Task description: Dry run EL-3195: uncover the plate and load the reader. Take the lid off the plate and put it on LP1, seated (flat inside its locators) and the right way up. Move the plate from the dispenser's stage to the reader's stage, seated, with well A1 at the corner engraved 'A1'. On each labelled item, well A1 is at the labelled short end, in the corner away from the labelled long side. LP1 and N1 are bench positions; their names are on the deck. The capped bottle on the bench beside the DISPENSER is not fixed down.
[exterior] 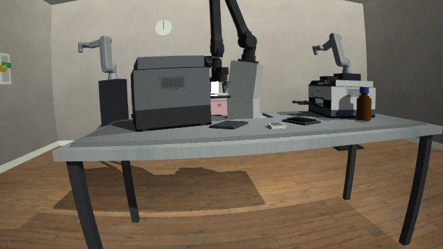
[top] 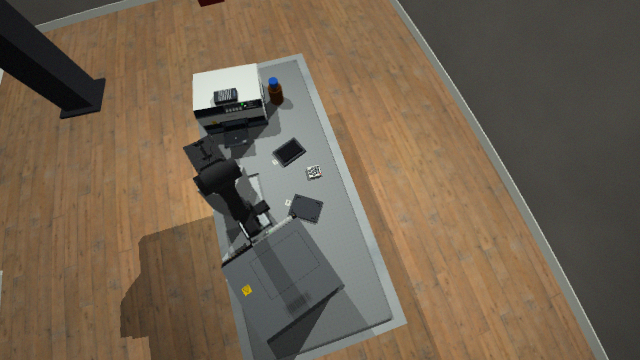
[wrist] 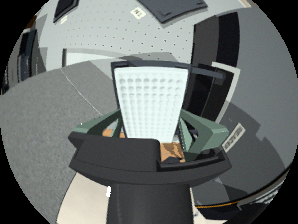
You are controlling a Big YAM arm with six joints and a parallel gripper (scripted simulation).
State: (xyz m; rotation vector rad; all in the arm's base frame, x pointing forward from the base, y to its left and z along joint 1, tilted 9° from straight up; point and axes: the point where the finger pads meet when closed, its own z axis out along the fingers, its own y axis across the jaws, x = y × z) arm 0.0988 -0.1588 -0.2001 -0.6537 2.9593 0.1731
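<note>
My gripper is now right at the lidded plate. Round my hand: brown capped bottle: 81 cm to the left, 20 cm ahead, 3 cm below.
</note>
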